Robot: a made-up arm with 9 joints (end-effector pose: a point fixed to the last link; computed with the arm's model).
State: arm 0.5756 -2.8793 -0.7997 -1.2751 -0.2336 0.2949 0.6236 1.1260 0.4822
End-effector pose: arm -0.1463 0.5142 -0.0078 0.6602 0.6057 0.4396 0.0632
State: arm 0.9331 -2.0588 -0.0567 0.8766 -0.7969 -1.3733 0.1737 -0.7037 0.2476
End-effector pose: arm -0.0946 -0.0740 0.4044 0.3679 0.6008 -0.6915 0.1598
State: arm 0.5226 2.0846 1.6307 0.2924 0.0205 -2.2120 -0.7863 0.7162 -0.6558
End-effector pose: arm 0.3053 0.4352 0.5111 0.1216 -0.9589 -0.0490 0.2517
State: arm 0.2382 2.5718 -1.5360 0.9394 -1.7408 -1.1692 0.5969 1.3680 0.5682
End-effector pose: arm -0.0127 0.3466 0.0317 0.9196 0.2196 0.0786 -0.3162
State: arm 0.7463 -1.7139 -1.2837 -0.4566 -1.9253 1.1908 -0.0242 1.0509 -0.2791
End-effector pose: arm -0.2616 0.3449 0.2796 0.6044 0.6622 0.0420 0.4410
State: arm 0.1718 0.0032 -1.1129 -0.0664 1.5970 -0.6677 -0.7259 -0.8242 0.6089
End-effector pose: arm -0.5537 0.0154 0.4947 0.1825 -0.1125 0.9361 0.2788
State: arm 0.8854 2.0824 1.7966 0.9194 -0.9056 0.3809 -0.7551 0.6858 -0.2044
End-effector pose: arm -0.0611 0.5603 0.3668 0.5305 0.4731 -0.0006 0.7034
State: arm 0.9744 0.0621 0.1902 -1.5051 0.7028 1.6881 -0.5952 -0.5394 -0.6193
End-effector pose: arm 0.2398 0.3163 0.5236 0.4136 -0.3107 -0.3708 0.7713
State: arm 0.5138 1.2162 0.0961 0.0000 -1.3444 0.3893 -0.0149 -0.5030 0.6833
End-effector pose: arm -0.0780 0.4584 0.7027 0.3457 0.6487 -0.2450 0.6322
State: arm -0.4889 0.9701 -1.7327 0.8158 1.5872 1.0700 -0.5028 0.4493 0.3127
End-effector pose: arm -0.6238 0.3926 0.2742 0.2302 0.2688 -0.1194 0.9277
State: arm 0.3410 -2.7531 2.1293 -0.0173 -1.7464 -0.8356 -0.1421 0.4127 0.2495
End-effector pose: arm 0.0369 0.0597 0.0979 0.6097 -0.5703 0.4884 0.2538
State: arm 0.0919 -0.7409 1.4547 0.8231 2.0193 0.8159 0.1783 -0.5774 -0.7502
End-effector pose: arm -0.0482 0.3412 0.3605 0.0043 -0.4250 -0.5605 0.7108
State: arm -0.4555 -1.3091 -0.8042 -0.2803 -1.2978 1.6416 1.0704 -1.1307 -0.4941
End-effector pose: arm -0.1608 -0.3012 0.3221 0.6651 -0.2988 -0.6301 -0.2673
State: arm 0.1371 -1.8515 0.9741 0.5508 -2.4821 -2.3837 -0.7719 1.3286 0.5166
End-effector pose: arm -0.2246 -0.0331 0.3280 0.0883 -0.3275 0.7753 -0.5328
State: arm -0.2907 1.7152 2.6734 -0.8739 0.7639 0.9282 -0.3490 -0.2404 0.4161
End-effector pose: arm -0.1979 -0.0655 0.3065 0.3765 -0.6739 0.6218 0.1321
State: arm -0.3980 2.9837 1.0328 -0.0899 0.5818 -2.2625 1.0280 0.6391 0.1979
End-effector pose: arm -0.1437 0.3913 0.2720 0.2513 0.3973 0.5135 0.7179
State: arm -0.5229 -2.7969 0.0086 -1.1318 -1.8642 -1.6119 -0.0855 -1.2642 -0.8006
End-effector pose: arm 0.1881 0.1294 -0.2085 0.9547 0.2274 0.1789 -0.0699
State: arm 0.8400 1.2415 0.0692 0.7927 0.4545 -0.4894 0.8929 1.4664 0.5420
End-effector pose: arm -0.1761 0.3681 0.5983 0.0287 0.4356 0.0038 0.8997
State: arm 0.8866 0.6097 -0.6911 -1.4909 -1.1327 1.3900 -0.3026 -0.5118 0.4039
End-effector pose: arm 0.1749 0.2703 0.5619 0.4308 -0.7845 -0.1672 0.4135
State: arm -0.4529 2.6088 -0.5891 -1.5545 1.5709 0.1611 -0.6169 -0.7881 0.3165
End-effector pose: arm -0.0589 0.6728 -0.0061 0.1991 -0.2985 -0.4061 0.8405
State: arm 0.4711 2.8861 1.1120 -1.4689 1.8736 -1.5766 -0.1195 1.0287 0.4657
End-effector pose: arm 0.2304 0.1609 0.0857 0.3805 -0.8292 0.3203 0.2549
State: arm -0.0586 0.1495 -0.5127 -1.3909 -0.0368 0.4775 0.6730 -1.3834 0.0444
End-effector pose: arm -0.5810 0.1158 0.4461 0.2336 0.2947 0.7665 0.5206
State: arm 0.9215 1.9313 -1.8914 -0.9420 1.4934 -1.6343 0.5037 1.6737 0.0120
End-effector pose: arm -0.3013 0.5297 0.3083 0.0181 -0.2584 -0.2625 0.9295
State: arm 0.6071 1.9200 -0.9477 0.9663 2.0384 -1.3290 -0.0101 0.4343 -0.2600
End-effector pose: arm -0.1939 0.7997 0.3669 0.1035 0.6184 0.6235 -0.4670
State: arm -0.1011 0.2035 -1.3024 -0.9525 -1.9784 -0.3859 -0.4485 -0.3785 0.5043
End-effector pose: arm -0.3401 -0.1109 0.2412 0.6956 0.0509 0.0048 -0.7166
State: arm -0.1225 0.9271 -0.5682 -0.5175 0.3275 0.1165 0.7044 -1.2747 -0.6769
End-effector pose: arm -0.4615 0.5053 0.2959 0.5434 0.5913 0.5396 0.2529
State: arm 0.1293 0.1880 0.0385 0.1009 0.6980 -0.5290 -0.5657 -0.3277 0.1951
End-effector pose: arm -0.2510 0.0557 0.8280 0.3155 -0.5440 -0.6142 -0.4767
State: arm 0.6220 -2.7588 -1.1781 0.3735 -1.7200 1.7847 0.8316 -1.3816 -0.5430
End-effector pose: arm -0.2472 0.2977 -0.1948 0.6231 0.5945 0.1239 -0.4930
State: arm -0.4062 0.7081 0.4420 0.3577 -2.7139 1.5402 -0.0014 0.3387 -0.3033
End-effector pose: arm -0.1478 0.3398 0.2115 0.8302 0.4133 0.2830 -0.2447
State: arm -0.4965 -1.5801 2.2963 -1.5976 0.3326 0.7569 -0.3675 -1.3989 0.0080
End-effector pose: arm 0.2473 0.3130 0.3445 0.6604 0.5493 -0.4230 0.2883
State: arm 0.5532 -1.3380 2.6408 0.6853 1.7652 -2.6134 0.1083 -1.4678 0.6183
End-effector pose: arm -0.1511 -0.0097 0.1099 0.6820 -0.3642 0.4625 -0.4340
